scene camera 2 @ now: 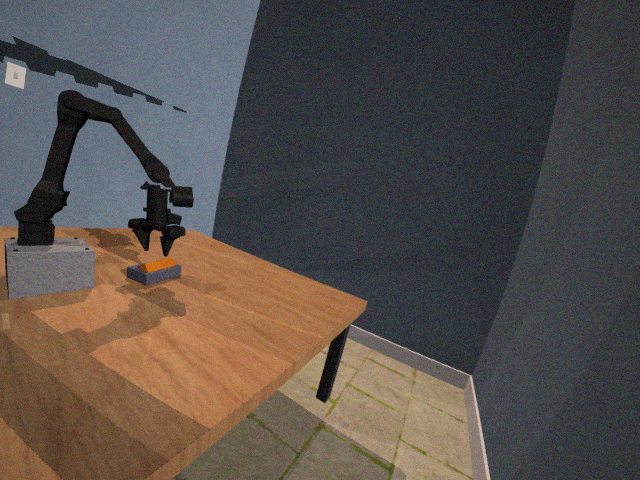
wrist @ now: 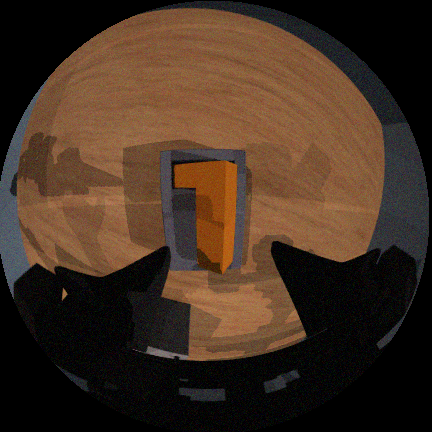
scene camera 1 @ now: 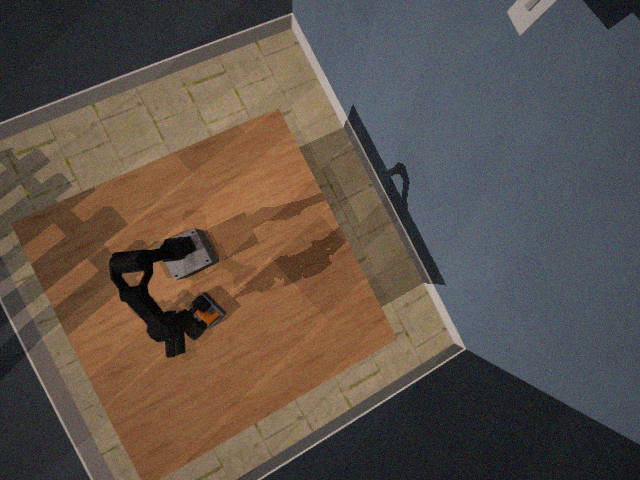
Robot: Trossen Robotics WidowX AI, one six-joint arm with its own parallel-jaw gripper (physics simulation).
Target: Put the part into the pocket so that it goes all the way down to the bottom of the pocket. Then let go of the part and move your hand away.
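Seen in the pictures: gripper, between the fingertips: [scene camera 2: 156, 253] [wrist: 221, 249] [scene camera 1: 196, 314]; arm's base, origin of its link: [scene camera 2: 35, 242] [scene camera 1: 185, 246].
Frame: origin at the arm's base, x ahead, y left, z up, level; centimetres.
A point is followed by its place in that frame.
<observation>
The orange L-shaped part [scene camera 1: 207, 316] {x 31.1, y -6.0, z -5.2 cm} [scene camera 2: 159, 265] {x 28.8, y -9.3, z -5.6 cm} [wrist: 215, 185] {x 32.2, y -6.4, z -4.7 cm} lies over the pocket of a small blue-grey block [scene camera 2: 135, 272] {x 22.2, y -8.2, z -7.7 cm} [wrist: 202, 154] {x 34.8, y -4.3, z -6.9 cm}. It stands above the rim and looks tilted. In the wrist view its short leg is at the pocket's far left corner, and the near end of its long leg overlaps the block's near wall. Part of the pocket floor shows left of the long leg. How deep the far end sits is hard to tell. My gripper [scene camera 2: 156, 252] {x 27.9, y -8.2, z -1.9 cm} [wrist: 221, 249] {x 27.9, y -8.2, z -1.9 cm} is open and empty, pointing down a little above the part, with its fingertips clear of it.
The arm's grey base block [scene camera 1: 192, 265] {x 8.6, y -0.9, z -0.1 cm} [scene camera 2: 49, 271] {x 2.1, y -10.0, z -4.5 cm} stands on the wooden table [scene camera 1: 248, 341] {x 50.2, y 3.6, z -10.5 cm} [scene camera 2: 248, 299] {x 46.3, y -34.7, z -10.4 cm}, near the pocket block. Arm shadows fall across the table. The table's edge and a dark leg [scene camera 2: 333, 364] show in scene camera 2.
</observation>
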